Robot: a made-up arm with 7 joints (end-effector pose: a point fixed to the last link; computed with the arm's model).
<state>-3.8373 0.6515 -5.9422 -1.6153 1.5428 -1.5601 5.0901</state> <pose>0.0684 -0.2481 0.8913 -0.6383 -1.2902 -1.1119</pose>
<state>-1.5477 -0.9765 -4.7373 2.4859 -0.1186 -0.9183 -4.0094</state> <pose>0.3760 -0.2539 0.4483 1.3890 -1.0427 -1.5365</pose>
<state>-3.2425 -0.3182 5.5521 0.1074 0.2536 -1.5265 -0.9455</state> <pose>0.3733 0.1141 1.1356 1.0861 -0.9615 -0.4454</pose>
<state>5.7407 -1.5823 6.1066 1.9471 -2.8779 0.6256 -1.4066</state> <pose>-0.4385 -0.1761 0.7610 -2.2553 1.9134 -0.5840</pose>
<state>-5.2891 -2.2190 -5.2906 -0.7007 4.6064 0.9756 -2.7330</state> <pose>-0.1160 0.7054 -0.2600 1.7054 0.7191 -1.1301</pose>
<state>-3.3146 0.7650 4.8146 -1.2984 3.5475 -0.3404 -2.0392</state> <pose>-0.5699 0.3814 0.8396 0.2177 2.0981 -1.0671</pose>
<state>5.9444 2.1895 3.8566 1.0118 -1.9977 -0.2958 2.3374</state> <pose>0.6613 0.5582 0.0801 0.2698 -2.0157 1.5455</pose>
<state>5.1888 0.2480 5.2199 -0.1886 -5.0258 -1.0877 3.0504</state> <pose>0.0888 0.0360 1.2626 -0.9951 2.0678 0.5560</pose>
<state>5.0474 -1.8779 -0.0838 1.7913 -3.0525 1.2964 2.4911</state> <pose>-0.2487 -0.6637 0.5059 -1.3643 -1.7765 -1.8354</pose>
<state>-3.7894 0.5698 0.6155 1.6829 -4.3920 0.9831 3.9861</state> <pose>-0.6410 -0.0101 0.6207 0.7837 1.5697 -0.4936</pose>
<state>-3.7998 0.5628 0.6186 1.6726 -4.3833 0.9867 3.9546</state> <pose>-0.6410 -0.0161 0.6298 0.7501 1.6064 -0.5112</pose>
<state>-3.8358 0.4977 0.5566 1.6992 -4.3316 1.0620 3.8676</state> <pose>-0.6187 -0.0463 0.6558 0.6317 1.7128 -0.5420</pose>
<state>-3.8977 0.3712 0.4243 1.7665 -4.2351 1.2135 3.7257</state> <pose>-0.5635 -0.0975 0.7015 0.3928 1.8915 -0.5801</pose>
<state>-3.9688 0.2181 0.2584 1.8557 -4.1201 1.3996 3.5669</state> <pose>-0.4781 -0.1458 0.7562 0.0505 2.0906 -0.6124</pose>
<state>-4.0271 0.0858 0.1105 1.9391 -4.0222 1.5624 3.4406</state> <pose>-0.3885 -0.1702 0.7996 -0.2947 2.2387 -0.6304</pose>
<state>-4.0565 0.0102 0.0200 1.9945 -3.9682 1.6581 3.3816</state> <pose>-0.3312 -0.1750 0.8192 -0.4997 2.3081 -0.6302</pose>
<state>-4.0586 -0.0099 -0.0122 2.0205 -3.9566 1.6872 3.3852</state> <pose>-0.3144 -0.1748 0.8201 -0.5276 2.3233 -0.6150</pose>
